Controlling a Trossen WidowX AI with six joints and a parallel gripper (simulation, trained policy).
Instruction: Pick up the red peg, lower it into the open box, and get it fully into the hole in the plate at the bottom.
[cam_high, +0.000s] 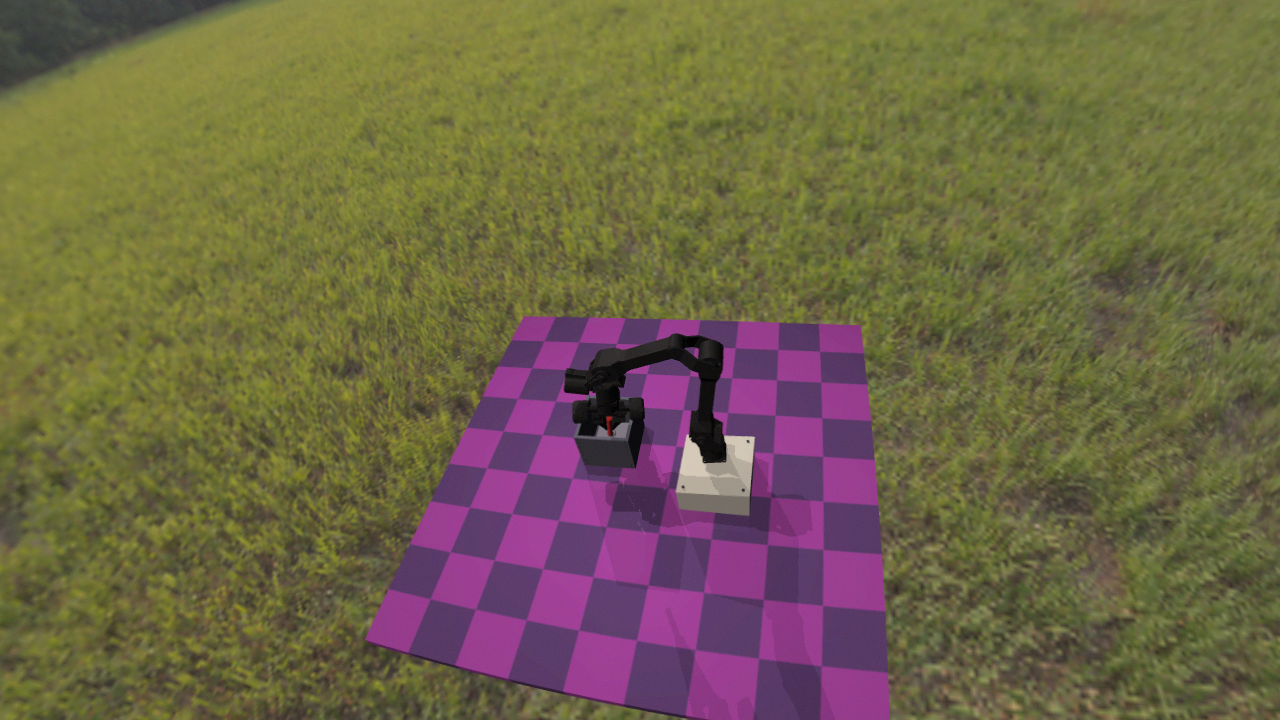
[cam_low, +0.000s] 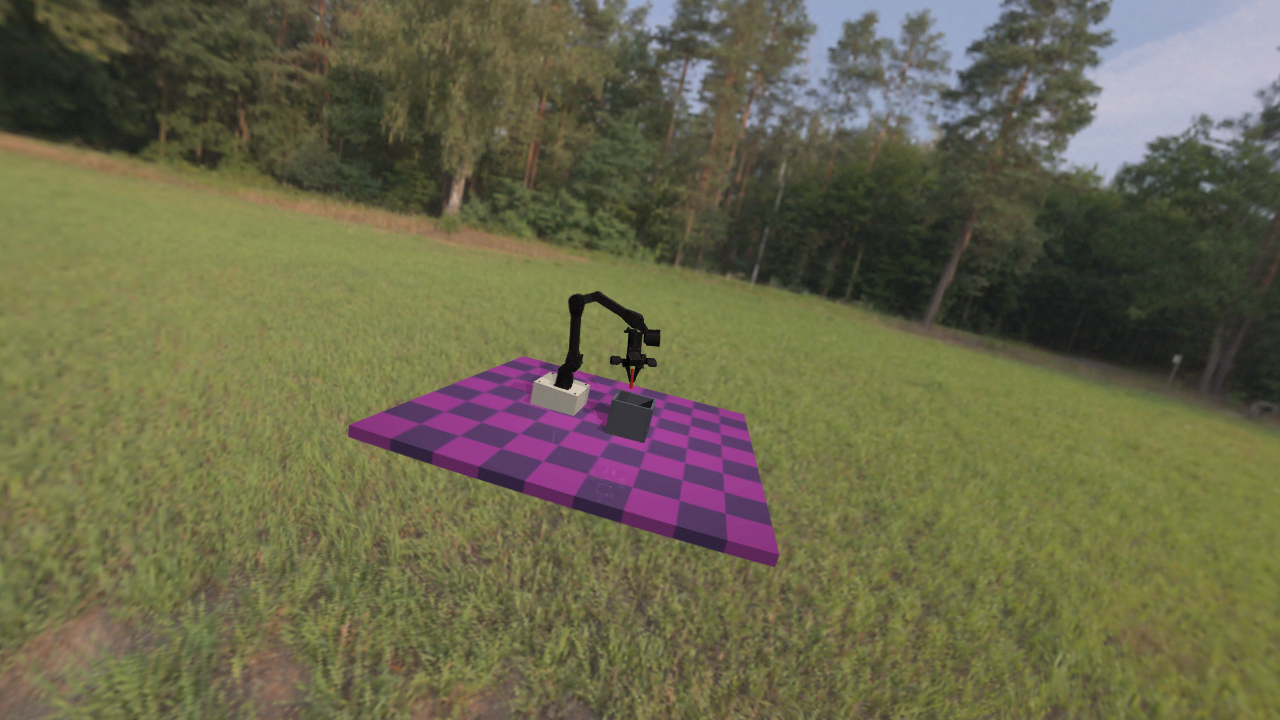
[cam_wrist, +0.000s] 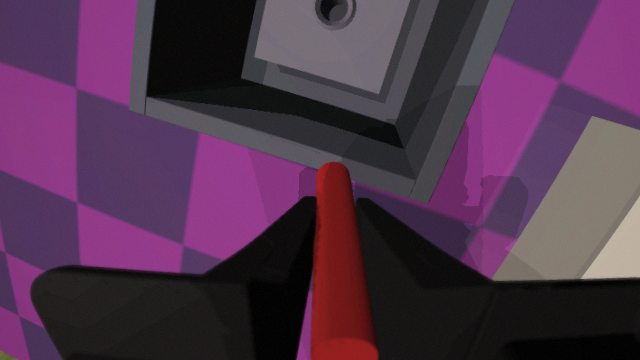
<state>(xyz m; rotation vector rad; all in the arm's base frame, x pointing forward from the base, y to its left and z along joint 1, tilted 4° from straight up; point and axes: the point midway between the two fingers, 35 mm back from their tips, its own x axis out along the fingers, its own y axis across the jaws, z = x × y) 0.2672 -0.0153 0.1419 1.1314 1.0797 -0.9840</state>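
Now: gripper tip 30 mm short of the plate, 80 mm to the left of it and 140 mm above it. Round my gripper tip: red peg (10 mm above).
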